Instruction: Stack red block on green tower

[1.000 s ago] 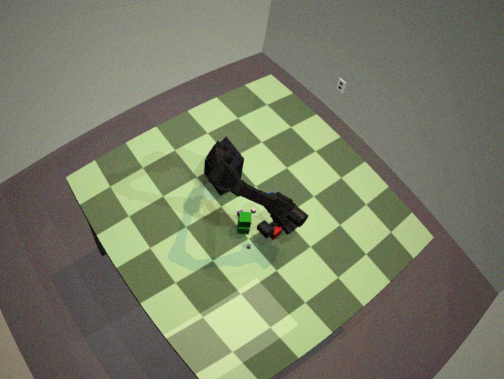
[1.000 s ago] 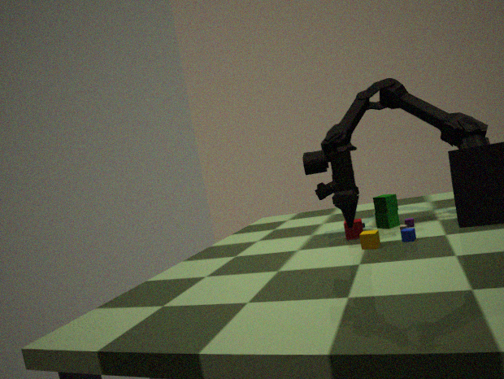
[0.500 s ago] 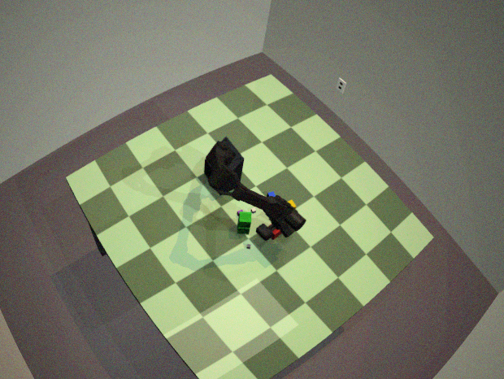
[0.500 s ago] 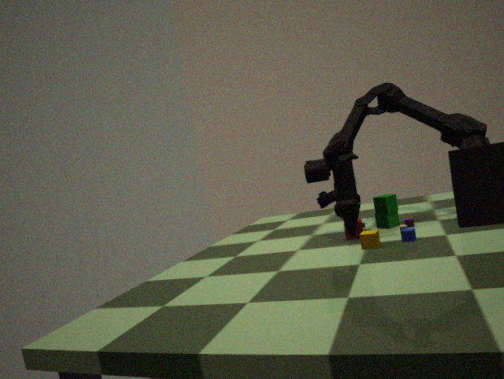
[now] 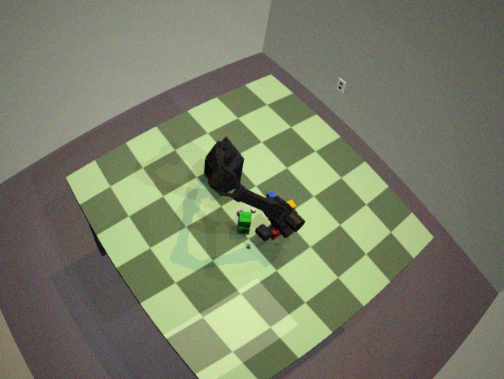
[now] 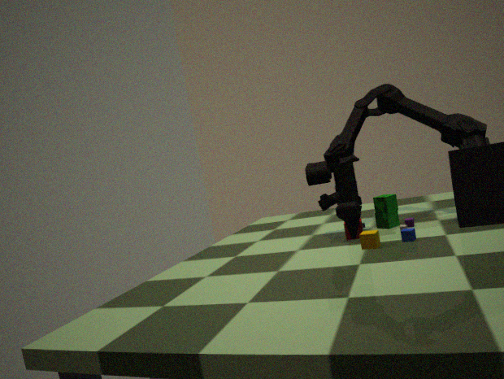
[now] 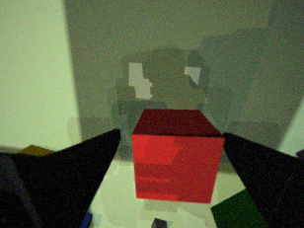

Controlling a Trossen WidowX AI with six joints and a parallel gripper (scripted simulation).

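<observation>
Now: gripper tip 20 mm below the red block. Round my gripper tip: tiny dark cube 10 mm behind, 120 mm to the right; yellow cube 50 mm behind, 130 mm to the left, 10 mm above; purple cube 150 mm behind, 50 mm to the right.
</observation>
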